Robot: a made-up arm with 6 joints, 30 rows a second.
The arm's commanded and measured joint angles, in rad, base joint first. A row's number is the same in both.
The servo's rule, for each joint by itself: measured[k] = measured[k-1] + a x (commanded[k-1-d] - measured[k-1]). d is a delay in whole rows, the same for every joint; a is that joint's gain. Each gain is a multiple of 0.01, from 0.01 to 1. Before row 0 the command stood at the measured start. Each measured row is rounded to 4 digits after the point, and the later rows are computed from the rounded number. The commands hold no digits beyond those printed.
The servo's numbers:
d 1
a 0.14 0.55 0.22 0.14 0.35 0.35
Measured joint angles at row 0:
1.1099, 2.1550, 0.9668, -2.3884, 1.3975, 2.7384
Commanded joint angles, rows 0 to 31:
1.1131, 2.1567, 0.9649, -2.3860, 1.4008, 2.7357
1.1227, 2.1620, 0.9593, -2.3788, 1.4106, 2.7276
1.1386, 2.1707, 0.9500, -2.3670, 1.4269, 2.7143
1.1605, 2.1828, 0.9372, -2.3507, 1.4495, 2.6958
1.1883, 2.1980, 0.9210, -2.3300, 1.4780, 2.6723
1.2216, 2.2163, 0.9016, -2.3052, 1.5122, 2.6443
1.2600, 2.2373, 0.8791, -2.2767, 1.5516, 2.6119
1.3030, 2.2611, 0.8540, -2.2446, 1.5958, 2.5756
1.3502, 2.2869, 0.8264, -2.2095, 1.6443, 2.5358
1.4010, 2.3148, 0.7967, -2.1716, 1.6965, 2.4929
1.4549, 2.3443, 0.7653, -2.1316, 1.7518, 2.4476
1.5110, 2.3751, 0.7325, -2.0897, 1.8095, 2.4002
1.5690, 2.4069, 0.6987, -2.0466, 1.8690, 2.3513
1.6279, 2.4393, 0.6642, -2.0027, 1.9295, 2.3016
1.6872, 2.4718, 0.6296, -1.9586, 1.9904, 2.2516
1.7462, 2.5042, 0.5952, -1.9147, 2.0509, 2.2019
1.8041, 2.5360, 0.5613, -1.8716, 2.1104, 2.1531
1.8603, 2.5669, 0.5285, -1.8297, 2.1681, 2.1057
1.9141, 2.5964, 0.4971, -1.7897, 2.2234, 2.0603
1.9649, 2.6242, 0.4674, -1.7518, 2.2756, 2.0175
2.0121, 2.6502, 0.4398, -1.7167, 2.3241, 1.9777
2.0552, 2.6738, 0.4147, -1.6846, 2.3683, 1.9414
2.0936, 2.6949, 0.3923, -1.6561, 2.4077, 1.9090
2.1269, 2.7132, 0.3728, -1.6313, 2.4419, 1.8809
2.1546, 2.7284, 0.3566, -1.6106, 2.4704, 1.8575
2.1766, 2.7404, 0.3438, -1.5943, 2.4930, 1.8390
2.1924, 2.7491, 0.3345, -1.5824, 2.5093, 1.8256
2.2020, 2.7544, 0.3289, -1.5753, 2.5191, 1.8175
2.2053, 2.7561, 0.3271, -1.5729, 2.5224, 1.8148
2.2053, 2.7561, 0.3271, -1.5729, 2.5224, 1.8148
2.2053, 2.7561, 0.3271, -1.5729, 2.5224, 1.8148
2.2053, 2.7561, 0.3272, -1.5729, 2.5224, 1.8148
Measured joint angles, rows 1 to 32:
1.1099, 2.1550, 0.9668, -2.3884, 1.3975, 2.7384
1.1103, 2.1559, 0.9664, -2.3881, 1.3987, 2.7375
1.1120, 2.1593, 0.9648, -2.3868, 1.4029, 2.7340
1.1157, 2.1656, 0.9615, -2.3840, 1.4113, 2.7271
1.1220, 2.1751, 0.9562, -2.3793, 1.4247, 2.7161
1.1313, 2.1877, 0.9485, -2.3724, 1.4434, 2.7008
1.1439, 2.2034, 0.9382, -2.3630, 1.4675, 2.6810
1.1602, 2.2220, 0.9252, -2.3509, 1.4969, 2.6568
1.1802, 2.2435, 0.9095, -2.3360, 1.5315, 2.6284
1.2040, 2.2674, 0.8912, -2.3183, 1.5710, 2.5960
1.2316, 2.2935, 0.8704, -2.2978, 1.6149, 2.5599
1.2629, 2.3214, 0.8473, -2.2745, 1.6628, 2.5206
1.2976, 2.3509, 0.8220, -2.2486, 1.7141, 2.4785
1.3356, 2.3817, 0.7949, -2.2203, 1.7683, 2.4340
1.3765, 2.4134, 0.7661, -2.1898, 1.8247, 2.3877
1.4200, 2.4455, 0.7361, -2.1574, 1.8827, 2.3401
1.4657, 2.4778, 0.7051, -2.1234, 1.9416, 2.2917
1.5131, 2.5098, 0.6735, -2.0881, 2.0007, 2.2432
1.5617, 2.5412, 0.6416, -2.0519, 2.0593, 2.1951
1.6110, 2.5716, 0.6098, -2.0152, 2.1167, 2.1479
1.6605, 2.6005, 0.5785, -1.9783, 2.1723, 2.1023
1.7097, 2.6278, 0.5480, -1.9417, 2.2254, 2.0587
1.7581, 2.6531, 0.5187, -1.9057, 2.2754, 2.0176
1.8051, 2.6761, 0.4909, -1.8708, 2.3217, 1.9796
1.8502, 2.6965, 0.4649, -1.8373, 2.3638, 1.9451
1.8928, 2.7140, 0.4411, -1.8056, 2.4011, 1.9144
1.9325, 2.7285, 0.4197, -1.7760, 2.4333, 1.8880
1.9689, 2.7398, 0.4010, -1.7489, 2.4599, 1.8662
2.0015, 2.7478, 0.3851, -1.7246, 2.4806, 1.8492
2.0300, 2.7524, 0.3723, -1.7034, 2.4952, 1.8372
2.0545, 2.7544, 0.3624, -1.6851, 2.5047, 1.8294
2.0756, 2.7553, 0.3546, -1.6694, 2.5109, 1.8243

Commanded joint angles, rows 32 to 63:
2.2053, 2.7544, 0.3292, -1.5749, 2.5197, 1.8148
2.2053, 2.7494, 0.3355, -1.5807, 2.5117, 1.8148
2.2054, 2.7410, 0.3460, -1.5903, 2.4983, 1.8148
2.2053, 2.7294, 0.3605, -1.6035, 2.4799, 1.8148
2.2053, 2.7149, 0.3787, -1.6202, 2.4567, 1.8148
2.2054, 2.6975, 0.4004, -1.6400, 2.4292, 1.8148
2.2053, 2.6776, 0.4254, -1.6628, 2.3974, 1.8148
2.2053, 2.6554, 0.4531, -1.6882, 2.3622, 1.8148
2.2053, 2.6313, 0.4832, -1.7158, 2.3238, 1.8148
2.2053, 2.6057, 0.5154, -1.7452, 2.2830, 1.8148
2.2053, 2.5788, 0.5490, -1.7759, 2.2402, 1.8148
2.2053, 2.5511, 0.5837, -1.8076, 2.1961, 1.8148
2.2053, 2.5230, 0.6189, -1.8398, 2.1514, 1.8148
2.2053, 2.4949, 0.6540, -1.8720, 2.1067, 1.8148
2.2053, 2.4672, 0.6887, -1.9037, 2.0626, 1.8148
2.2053, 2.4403, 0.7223, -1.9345, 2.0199, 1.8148
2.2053, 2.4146, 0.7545, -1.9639, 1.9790, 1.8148
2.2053, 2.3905, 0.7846, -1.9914, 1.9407, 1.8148
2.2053, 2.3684, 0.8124, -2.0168, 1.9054, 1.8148
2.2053, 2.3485, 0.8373, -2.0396, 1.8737, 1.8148
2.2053, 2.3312, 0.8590, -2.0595, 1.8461, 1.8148
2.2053, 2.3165, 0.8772, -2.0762, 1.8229, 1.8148
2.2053, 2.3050, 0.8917, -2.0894, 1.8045, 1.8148
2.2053, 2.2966, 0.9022, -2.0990, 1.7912, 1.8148
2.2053, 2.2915, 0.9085, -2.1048, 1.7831, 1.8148
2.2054, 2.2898, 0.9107, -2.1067, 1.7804, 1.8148
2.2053, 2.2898, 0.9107, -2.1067, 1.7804, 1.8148
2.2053, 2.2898, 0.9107, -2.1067, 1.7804, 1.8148
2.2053, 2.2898, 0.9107, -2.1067, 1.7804, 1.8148
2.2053, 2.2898, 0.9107, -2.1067, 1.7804, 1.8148
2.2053, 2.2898, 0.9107, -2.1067, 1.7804, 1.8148
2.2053, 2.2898, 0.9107, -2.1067, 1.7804, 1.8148
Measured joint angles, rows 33 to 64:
2.0938, 2.7557, 0.3486, -1.6559, 2.5149, 1.8210
2.1094, 2.7550, 0.3443, -1.6446, 2.5166, 1.8188
2.1228, 2.7519, 0.3424, -1.6357, 2.5149, 1.8174
2.1344, 2.7459, 0.3432, -1.6293, 2.5091, 1.8165
2.1443, 2.7368, 0.3470, -1.6257, 2.4989, 1.8159
2.1528, 2.7248, 0.3540, -1.6249, 2.4841, 1.8155
2.1602, 2.7098, 0.3642, -1.6270, 2.4649, 1.8153
2.1665, 2.6921, 0.3777, -1.6320, 2.4413, 1.8151
2.1719, 2.6719, 0.3943, -1.6399, 2.4136, 1.8150
2.1766, 2.6496, 0.4139, -1.6505, 2.3822, 1.8149
2.1806, 2.6255, 0.4362, -1.6638, 2.3475, 1.8149
2.1841, 2.5998, 0.4610, -1.6795, 2.3099, 1.8149
2.1871, 2.5730, 0.4880, -1.6974, 2.2701, 1.8149
2.1896, 2.5455, 0.5168, -1.7173, 2.2286, 1.8149
2.1918, 2.5177, 0.5470, -1.7390, 2.1859, 1.8149
2.1937, 2.4899, 0.5782, -1.7621, 2.1427, 1.8149
2.1953, 2.4626, 0.6099, -1.7862, 2.0997, 1.8149
2.1967, 2.4362, 0.6417, -1.8111, 2.0575, 1.8149
2.1979, 2.4111, 0.6731, -1.8363, 2.0166, 1.8149
2.1989, 2.3876, 0.7037, -1.8616, 1.9777, 1.8149
2.1998, 2.3661, 0.7331, -1.8865, 1.9413, 1.8149
2.2006, 2.3469, 0.7608, -1.9107, 1.9080, 1.8149
2.2013, 2.3302, 0.7864, -1.9339, 1.8782, 1.8149
2.2019, 2.3163, 0.8096, -1.9557, 1.8524, 1.8149
2.2024, 2.3055, 0.8300, -1.9758, 1.8310, 1.8149
2.2028, 2.2978, 0.8473, -1.9939, 1.8142, 1.8149
2.2032, 2.2934, 0.8612, -2.0097, 1.8024, 1.8149
2.2035, 2.2914, 0.8721, -2.0233, 1.7947, 1.8149
2.2038, 2.2905, 0.8806, -2.0350, 1.7897, 1.8149
2.2040, 2.2901, 0.8872, -2.0450, 1.7864, 1.8149
2.2042, 2.2899, 0.8924, -2.0536, 1.7843, 1.8149
2.2044, 2.2898, 0.8964, -2.0610, 1.7829, 1.8149

